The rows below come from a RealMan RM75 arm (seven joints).
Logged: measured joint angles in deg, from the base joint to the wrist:
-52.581 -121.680 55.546 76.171 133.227 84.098 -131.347
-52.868 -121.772 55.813 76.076 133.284 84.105 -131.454
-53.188 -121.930 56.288 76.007 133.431 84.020 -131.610
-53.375 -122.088 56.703 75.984 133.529 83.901 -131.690
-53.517 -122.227 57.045 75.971 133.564 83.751 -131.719
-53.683 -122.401 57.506 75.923 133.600 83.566 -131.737
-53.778 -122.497 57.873 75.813 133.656 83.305 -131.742
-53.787 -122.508 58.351 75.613 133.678 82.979 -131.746
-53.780 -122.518 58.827 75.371 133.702 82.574 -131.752
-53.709 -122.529 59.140 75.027 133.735 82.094 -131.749
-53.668 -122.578 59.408 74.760 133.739 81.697 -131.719
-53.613 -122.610 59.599 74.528 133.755 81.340 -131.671
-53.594 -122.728 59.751 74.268 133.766 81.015 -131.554
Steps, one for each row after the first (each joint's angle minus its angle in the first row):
-0.287 -0.092 0.267 -0.095 0.057 0.007 -0.107
-0.607 -0.250 0.742 -0.164 0.204 -0.078 -0.263
-0.794 -0.408 1.157 -0.187 0.302 -0.197 -0.343
-0.936 -0.547 1.499 -0.200 0.337 -0.347 -0.372
-1.102 -0.721 1.960 -0.248 0.373 -0.532 -0.390
-1.197 -0.817 2.327 -0.358 0.429 -0.793 -0.395
-1.206 -0.828 2.805 -0.558 0.451 -1.119 -0.399
-1.199 -0.838 3.281 -0.800 0.475 -1.524 -0.405
-1.128 -0.849 3.594 -1.144 0.508 -2.004 -0.402
-1.087 -0.898 3.862 -1.411 0.512 -2.401 -0.372
-1.032 -0.930 4.053 -1.643 0.528 -2.758 -0.324
-1.013 -1.048 4.205 -1.903 0.539 -3.083 -0.207

